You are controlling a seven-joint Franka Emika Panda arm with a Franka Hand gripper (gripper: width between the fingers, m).
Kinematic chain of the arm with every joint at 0, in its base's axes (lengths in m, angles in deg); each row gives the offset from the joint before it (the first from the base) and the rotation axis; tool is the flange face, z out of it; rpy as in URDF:
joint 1: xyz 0 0 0.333 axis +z
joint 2: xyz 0 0 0 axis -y
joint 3: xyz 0 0 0.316 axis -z
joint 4: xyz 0.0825 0 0 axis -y
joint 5: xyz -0.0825 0 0.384 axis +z
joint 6: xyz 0 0 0 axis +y
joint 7: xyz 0.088 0 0 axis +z
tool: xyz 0 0 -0.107 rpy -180 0 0
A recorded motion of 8 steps. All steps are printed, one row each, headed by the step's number.
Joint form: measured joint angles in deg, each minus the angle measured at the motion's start. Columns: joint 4, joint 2, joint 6, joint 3, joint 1, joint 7, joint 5.
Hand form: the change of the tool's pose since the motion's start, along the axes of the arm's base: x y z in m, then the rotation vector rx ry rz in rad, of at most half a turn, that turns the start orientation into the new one. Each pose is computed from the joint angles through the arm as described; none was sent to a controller.
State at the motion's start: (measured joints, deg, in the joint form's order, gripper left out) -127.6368 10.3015 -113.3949 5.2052 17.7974 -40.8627 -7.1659
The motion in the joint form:
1: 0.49 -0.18 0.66 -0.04 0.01 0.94 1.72
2: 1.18 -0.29 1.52 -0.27 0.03 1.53 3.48
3: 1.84 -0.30 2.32 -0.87 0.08 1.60 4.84
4: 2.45 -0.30 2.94 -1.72 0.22 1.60 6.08
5: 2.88 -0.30 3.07 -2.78 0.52 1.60 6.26
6: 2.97 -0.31 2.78 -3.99 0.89 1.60 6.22
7: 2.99 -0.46 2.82 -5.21 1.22 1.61 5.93
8: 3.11 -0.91 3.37 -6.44 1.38 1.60 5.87
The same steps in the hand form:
1: 0.0003 0.0023 0.0013 0.0245 0.0134 0.0024
2: 0.0004 0.0064 0.0047 0.0494 0.0248 0.0021
3: -0.0004 0.0135 0.0088 0.0675 0.0318 0.0034
4: -0.0019 0.0235 0.0130 0.0837 0.0362 0.0110
5: -0.0038 0.0354 0.0163 0.0843 0.0318 0.0333
6: -0.0069 0.0489 0.0174 0.0816 0.0255 0.0611
7: -0.0107 0.0615 0.0163 0.0724 0.0271 0.0900
8: -0.0144 0.0730 0.0126 0.0632 0.0414 0.1134

